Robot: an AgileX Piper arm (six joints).
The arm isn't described. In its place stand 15 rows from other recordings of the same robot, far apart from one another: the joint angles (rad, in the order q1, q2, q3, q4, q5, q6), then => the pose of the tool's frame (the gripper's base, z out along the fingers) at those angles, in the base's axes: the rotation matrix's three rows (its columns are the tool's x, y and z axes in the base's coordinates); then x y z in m.
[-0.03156, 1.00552, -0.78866, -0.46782, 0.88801, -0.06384] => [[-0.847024 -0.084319 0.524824], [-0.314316 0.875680 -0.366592], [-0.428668 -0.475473 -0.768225]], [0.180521 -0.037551 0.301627]
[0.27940, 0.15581, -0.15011, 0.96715, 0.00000, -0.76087] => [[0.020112 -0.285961 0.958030], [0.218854 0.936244 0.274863], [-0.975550 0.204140 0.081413]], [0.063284 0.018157 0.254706]
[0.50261, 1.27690, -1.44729, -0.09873, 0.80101, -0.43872] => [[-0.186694 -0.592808 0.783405], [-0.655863 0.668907 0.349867], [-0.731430 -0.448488 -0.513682]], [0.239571 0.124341 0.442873]
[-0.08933, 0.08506, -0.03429, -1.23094, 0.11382, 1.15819] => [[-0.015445 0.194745 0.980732], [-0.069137 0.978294 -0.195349], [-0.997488 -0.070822 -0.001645]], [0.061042 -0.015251 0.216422]
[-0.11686, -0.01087, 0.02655, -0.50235, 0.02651, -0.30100] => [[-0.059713 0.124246 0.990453], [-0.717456 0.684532 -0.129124], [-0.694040 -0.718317 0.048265]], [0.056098 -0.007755 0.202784]
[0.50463, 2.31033, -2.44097, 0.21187, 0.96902, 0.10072] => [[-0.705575 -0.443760 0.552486], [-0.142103 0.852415 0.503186], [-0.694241 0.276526 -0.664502]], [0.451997 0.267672 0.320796]
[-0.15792, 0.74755, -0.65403, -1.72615, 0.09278, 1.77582] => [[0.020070 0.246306 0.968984], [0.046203 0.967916 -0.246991], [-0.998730 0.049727 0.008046]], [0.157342 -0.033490 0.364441]
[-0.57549, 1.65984, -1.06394, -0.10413, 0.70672, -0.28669] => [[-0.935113 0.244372 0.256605], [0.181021 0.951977 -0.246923], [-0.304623 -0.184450 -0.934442]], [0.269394 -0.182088 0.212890]
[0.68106, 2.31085, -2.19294, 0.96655, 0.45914, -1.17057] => [[-0.008426 -0.887627 0.460487], [-0.310359 0.440083 0.842618], [-0.950582 -0.135816 -0.279191]], [0.407247 0.372758 0.294363]
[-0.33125, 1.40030, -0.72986, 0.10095, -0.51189, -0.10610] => [[-0.076143 0.370071 0.925878], [0.007158 0.928752 -0.370632], [-0.997071 -0.021594 -0.073367]], [0.284300 -0.102527 0.281438]
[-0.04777, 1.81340, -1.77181, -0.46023, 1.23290, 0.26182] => [[-0.886730 0.302854 0.349270], [0.132180 0.890081 -0.436215], [-0.442988 -0.340638 -0.829293]], [0.386193 -0.056639 0.345784]
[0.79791, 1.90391, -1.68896, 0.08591, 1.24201, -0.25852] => [[-0.500088 -0.862122 0.081597], [-0.839201 0.505719 0.199975], [-0.213668 0.031529 -0.976397]], [0.272982 0.290485 0.278258]
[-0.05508, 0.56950, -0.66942, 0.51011, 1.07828, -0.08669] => [[-0.768487 -0.109602 0.630408], [0.197057 0.896797 0.396135], [-0.608766 0.428652 -0.667579]], [0.082604 0.034657 0.315294]
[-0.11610, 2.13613, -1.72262, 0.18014, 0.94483, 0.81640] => [[-0.514918 0.797581 0.314203], [0.854181 0.508307 0.109537], [-0.072347 0.324789 -0.943016]], [0.454164 -0.039664 0.195409]
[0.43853, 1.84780, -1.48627, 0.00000, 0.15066, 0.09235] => [[-0.410861 -0.388375 0.824838], [-0.090831 0.917664 0.386838], [-0.907162 0.084015 -0.412308]], [0.402538 0.188785 0.299790]
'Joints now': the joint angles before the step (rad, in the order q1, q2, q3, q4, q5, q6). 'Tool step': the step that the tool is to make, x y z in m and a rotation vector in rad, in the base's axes. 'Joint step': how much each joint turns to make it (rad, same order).
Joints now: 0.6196, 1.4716, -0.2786, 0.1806, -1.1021, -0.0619
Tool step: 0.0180, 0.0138, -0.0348, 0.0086, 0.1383, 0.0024
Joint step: 0.0001, 0.1947, -0.0530, -0.0112, -0.0193, 0.0961
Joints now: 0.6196, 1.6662, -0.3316, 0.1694, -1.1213, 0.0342
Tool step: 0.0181, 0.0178, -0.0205, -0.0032, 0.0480, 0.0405
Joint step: 0.0001, 0.1376, -0.0850, -0.0491, -0.0064, 0.0413
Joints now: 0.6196, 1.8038, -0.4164, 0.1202, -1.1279, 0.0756
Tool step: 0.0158, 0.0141, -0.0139, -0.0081, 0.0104, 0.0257
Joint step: 0.0001, 0.0970, -0.0792, -0.0280, -0.0040, 0.0072
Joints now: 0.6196, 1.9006, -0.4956, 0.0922, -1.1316, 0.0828
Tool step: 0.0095, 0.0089, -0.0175, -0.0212, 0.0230, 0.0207
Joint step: -0.0002, 0.0866, -0.0522, -0.0218, -0.0032, 0.0015
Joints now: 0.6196, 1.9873, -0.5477, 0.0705, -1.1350, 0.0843
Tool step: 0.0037, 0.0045, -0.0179, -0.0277, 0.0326, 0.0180
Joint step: 0.0000, 0.0706, -0.0280, -0.0183, 0.0001, 0.0000
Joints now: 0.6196, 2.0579, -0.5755, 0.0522, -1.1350, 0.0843
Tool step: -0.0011, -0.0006, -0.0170, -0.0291, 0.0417, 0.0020
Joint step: -0.0002, 0.0553, -0.0042, -0.0025, -0.0001, 0.0009
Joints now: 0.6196, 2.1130, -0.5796, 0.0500, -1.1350, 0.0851
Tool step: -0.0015, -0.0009, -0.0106, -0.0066, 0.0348, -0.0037
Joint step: 0.0001, 0.0337, -0.0006, -0.0013, -0.0002, 0.0158
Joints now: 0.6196, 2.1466, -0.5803, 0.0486, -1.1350, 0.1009
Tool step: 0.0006, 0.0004, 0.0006, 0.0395, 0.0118, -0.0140
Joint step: 0.0000, 0.0020, -0.0018, 0.0000, -0.0117, 0.0420
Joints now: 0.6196, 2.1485, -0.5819, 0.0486, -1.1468, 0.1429
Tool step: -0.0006, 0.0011, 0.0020, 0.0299, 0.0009, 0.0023
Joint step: 0.0014, -0.0032, 0.0018, -0.0099, -0.0142, 0.0279
